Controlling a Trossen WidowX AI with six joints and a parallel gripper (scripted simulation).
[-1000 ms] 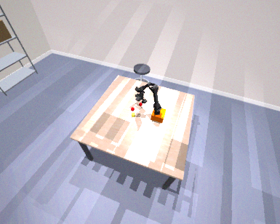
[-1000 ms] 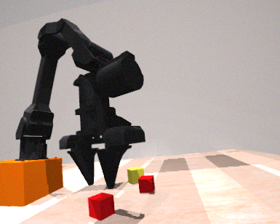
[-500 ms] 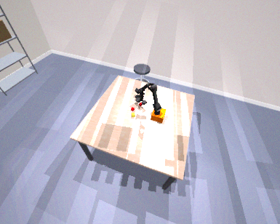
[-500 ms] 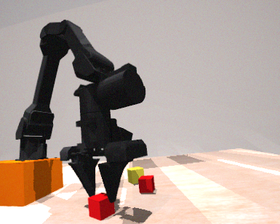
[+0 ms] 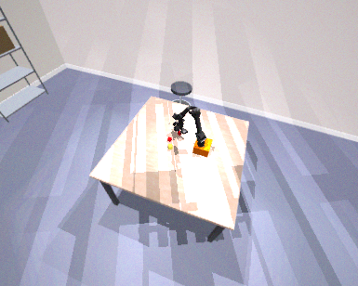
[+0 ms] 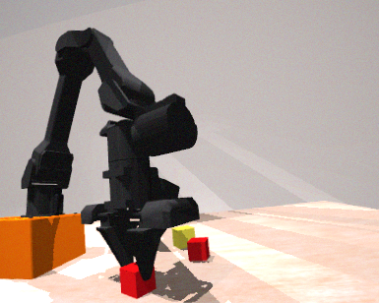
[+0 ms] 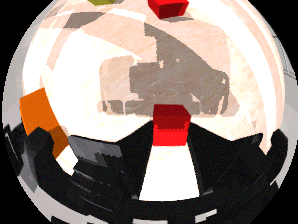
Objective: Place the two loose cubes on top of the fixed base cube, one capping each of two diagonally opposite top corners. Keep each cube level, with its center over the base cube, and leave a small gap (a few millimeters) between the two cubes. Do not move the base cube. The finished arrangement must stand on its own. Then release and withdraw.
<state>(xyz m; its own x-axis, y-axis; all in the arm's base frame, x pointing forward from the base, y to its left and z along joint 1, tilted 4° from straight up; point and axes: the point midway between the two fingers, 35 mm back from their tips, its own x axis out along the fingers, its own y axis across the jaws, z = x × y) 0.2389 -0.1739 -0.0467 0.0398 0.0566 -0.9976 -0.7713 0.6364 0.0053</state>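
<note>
Right now the yellow base cube is 21 cm to the left of my gripper tip and 6 cm ahead of it.
</note>
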